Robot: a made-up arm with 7 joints.
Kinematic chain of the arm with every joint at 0, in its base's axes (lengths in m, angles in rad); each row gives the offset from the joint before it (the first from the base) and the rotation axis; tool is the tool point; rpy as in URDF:
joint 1: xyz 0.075 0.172 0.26 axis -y
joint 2: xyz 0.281 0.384 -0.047 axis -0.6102 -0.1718 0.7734
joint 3: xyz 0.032 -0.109 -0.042 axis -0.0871 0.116 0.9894
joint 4: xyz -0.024 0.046 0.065 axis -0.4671 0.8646 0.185
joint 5: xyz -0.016 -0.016 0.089 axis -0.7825 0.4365 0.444
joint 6: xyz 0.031 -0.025 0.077 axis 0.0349 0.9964 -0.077
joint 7: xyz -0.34 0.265 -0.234 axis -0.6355 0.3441 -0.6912
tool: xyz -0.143 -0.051 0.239 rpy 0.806 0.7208 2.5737
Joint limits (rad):
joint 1: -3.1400..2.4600
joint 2: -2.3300..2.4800
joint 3: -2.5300..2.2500
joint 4: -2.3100..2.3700
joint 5: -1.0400..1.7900
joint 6: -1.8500..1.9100
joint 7: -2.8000..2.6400
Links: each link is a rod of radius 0.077 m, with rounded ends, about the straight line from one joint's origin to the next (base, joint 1, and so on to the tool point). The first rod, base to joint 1, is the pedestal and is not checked.
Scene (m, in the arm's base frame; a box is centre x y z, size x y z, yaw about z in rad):
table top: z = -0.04
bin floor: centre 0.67 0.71 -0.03 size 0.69 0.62 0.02 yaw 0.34
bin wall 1: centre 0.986 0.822 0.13 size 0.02 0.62 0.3 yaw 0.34
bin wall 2: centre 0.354 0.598 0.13 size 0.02 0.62 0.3 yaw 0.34
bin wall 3: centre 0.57 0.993 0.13 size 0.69 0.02 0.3 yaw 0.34
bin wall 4: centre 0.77 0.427 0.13 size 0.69 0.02 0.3 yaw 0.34
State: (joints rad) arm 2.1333 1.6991 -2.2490 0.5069 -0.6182 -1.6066 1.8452
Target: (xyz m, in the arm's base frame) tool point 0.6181 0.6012 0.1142
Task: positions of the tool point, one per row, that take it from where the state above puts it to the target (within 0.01 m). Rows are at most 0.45 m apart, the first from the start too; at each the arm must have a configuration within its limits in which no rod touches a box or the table.
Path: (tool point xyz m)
1: -0.2543 1.0056 0.8206
2: 0.1538 1.0558 0.8174
3: 0.4847 0.9877 0.6169
4: 0.6384 0.8196 0.3369
5: 0.6181 0.6012 0.1142

